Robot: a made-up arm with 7 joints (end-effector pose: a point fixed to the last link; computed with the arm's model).
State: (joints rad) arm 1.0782 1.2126 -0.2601 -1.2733 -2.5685 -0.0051 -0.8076
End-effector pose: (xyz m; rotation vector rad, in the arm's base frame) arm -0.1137 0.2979 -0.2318 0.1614 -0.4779 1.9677
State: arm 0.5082 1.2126 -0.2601 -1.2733 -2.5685 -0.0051 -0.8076
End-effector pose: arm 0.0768 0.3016 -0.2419 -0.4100 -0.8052 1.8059
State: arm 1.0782 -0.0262 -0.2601 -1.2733 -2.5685 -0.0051 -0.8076
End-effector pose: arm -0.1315 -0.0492 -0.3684 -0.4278 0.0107 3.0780
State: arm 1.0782 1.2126 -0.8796 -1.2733 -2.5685 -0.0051 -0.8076
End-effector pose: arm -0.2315 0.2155 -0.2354 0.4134 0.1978 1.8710
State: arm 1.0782 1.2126 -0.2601 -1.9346 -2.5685 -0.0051 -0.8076
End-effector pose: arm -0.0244 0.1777 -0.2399 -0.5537 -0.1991 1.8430
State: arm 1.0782 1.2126 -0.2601 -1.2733 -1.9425 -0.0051 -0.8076
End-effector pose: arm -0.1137 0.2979 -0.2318 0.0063 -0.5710 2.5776
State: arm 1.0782 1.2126 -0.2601 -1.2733 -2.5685 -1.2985 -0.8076
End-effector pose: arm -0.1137 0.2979 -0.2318 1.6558 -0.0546 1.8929
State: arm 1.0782 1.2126 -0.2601 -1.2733 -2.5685 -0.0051 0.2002
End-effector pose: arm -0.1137 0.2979 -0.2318 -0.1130 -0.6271 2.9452
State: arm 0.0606 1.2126 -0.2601 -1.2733 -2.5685 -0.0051 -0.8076
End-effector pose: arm 0.2123 0.2791 -0.1801 -0.8471 -1.0303 1.5969
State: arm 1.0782 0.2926 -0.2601 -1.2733 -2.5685 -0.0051 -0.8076
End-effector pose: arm -0.1670 0.0455 -0.3542 -0.2484 -0.1489 2.8112
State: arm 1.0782 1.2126 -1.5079 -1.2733 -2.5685 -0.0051 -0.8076
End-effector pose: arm -0.3315 0.1485 -0.1532 0.6346 0.8586 1.6355
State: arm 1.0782 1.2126 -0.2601 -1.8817 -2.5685 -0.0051 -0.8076
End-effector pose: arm -0.0305 0.1879 -0.2427 -0.4982 -0.2220 1.8587
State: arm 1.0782 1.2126 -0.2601 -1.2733 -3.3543 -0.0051 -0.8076
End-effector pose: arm -0.1137 0.2979 -0.2318 0.2987 -0.3445 1.1968
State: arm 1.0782 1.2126 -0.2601 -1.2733 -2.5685 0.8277 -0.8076
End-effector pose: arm -0.1137 0.2979 -0.2318 -0.7608 -0.6514 1.6830
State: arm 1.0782 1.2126 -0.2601 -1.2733 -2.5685 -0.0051 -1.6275
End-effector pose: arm -0.1137 0.2979 -0.2318 0.3025 -0.3342 1.1640
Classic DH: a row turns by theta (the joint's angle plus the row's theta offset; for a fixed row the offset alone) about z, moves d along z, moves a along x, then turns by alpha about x. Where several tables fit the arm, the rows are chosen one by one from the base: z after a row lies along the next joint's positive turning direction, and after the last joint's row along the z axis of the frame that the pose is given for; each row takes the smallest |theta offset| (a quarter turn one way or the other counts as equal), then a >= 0, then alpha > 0; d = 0 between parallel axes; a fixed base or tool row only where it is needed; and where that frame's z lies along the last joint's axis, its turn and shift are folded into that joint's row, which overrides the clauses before.
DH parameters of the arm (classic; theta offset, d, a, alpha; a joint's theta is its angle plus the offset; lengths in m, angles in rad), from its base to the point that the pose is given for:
base (fixed): 0 0 0 -1.2217
joint 1: 1.5708 0 0 1.5708
joint 2: 1.2217 0 0 -1.5708
joint 3: -1.5708 -0.2221 0.0249 -1.5708
joint 4: 0 0 -0.0278 1.5708
joint 5: 0 -0.2292 0 -1.5708
joint 6: 0 0 0 1.5708
joint 7: 0 0 0 0

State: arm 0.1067 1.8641 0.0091 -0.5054 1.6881 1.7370 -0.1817
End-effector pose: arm 0.1084 0.4212 0.1160 0.1173 0.0277 0.8995
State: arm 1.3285 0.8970 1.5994 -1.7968 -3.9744 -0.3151 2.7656
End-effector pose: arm -0.0370 0.3015 0.1080 2.3293 0.6899 -0.8939
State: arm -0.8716 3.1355 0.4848 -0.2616 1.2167 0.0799 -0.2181
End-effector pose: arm -0.2979 0.0154 0.3427 -1.6891 2.0429 -0.5258
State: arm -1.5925 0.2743 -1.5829 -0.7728 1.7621 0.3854 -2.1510
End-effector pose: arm 0.3921 -0.1853 -0.0605 0.9058 -1.0228 -2.7083
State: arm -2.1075 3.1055 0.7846 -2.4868 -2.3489 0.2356 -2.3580
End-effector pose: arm -0.1556 -0.1154 0.0229 -1.7370 1.1101 1.4159
